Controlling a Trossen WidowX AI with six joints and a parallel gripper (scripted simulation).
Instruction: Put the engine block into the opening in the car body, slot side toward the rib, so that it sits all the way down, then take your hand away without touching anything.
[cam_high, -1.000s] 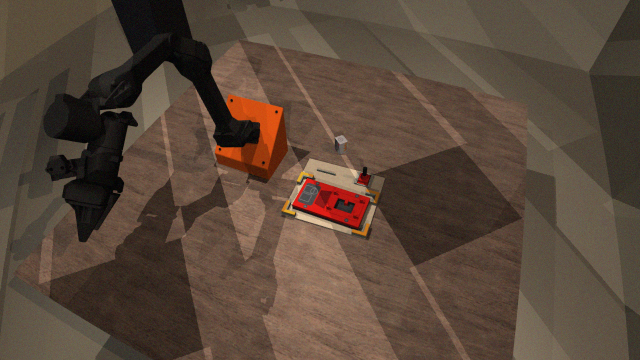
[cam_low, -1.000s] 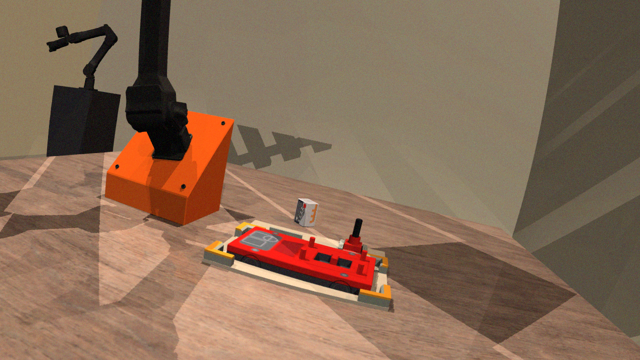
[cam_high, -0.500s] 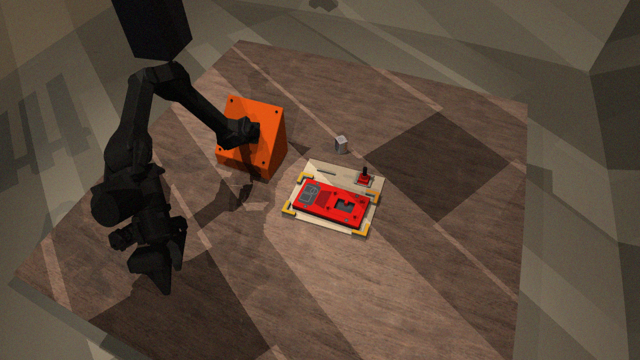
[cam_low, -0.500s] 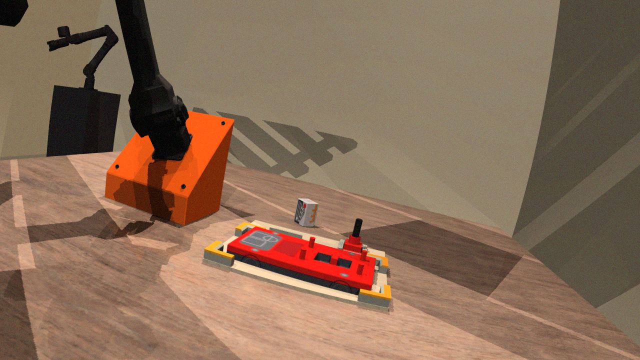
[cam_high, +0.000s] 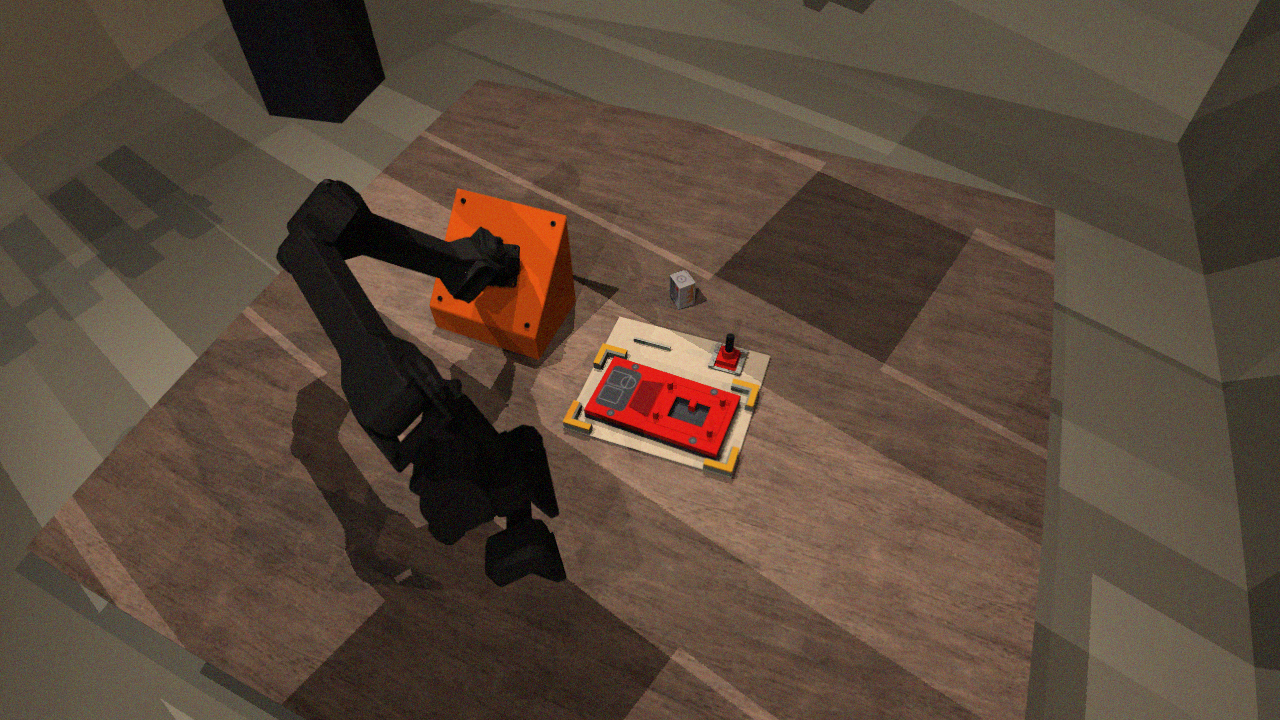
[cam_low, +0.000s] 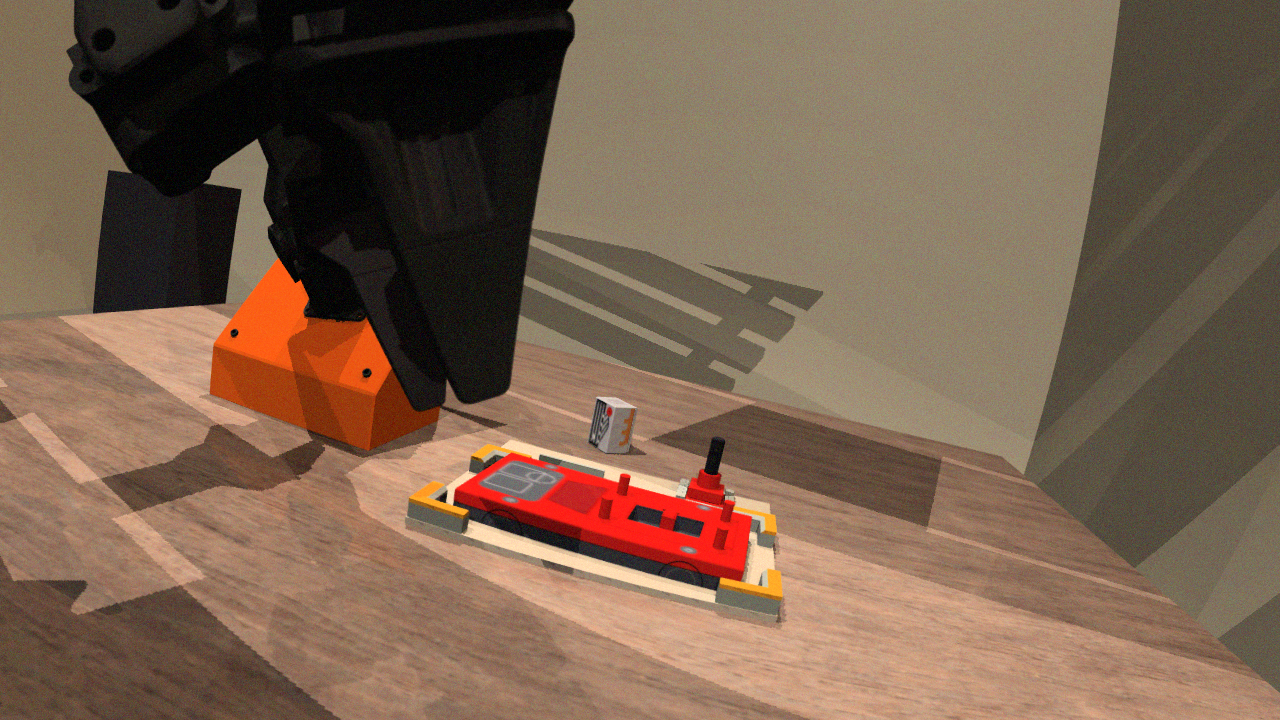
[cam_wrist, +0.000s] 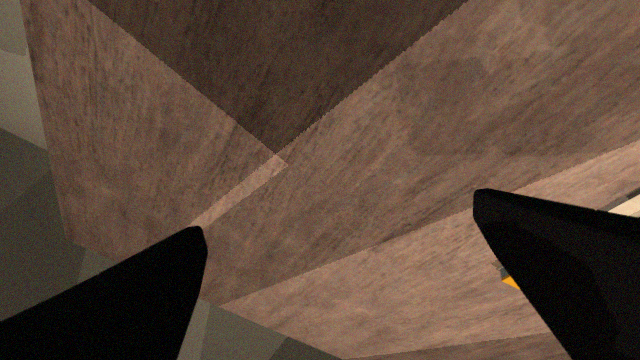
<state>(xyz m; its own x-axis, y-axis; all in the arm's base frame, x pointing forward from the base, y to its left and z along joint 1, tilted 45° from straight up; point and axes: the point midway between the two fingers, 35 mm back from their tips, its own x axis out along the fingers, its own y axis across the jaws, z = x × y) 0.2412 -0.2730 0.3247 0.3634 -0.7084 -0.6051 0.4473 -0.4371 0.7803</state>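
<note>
The engine block lies 1 cm ahead of my gripper tip, 54 cm to the left of it and 13 cm below it. The rest, counted from my gripper tip: black peg 11 cm ahead, 42 cm to the left, 12 cm below.
</note>
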